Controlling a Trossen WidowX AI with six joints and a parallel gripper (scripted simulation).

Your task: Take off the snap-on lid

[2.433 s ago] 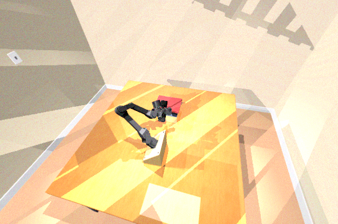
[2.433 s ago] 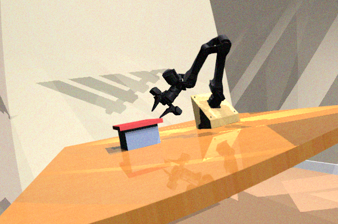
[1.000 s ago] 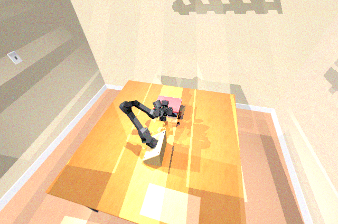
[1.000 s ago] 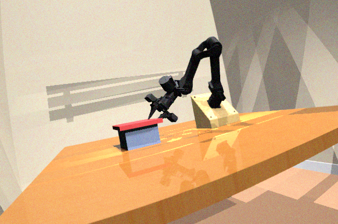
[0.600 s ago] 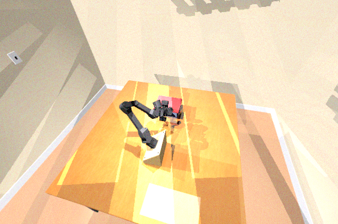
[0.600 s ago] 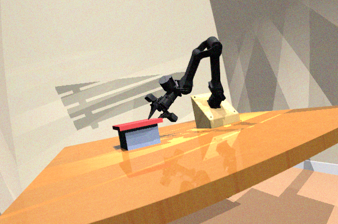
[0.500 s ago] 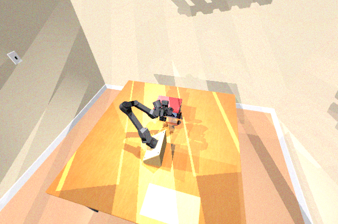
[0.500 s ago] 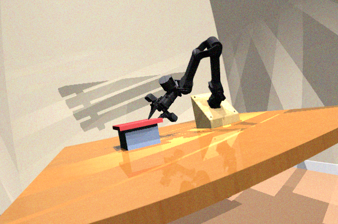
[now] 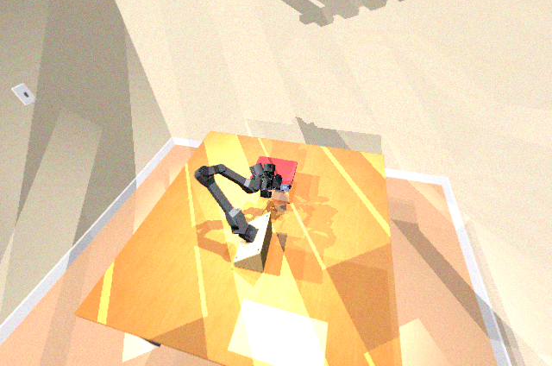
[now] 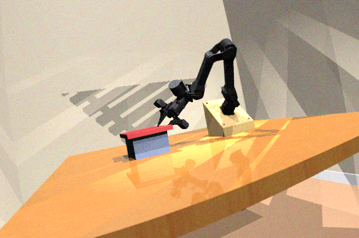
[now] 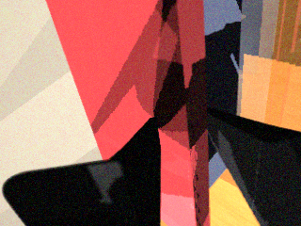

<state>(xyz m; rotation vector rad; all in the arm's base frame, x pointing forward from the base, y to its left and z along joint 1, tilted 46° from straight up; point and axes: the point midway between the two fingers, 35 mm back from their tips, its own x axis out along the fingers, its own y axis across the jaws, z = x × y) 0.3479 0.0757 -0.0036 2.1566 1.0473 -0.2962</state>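
My gripper tip is 80 mm short of the lid and 10 mm to the right of it. The rest, counted from my gripper tip: storage box (80 mm ahead, 40 mm below, 10 mm to the left).
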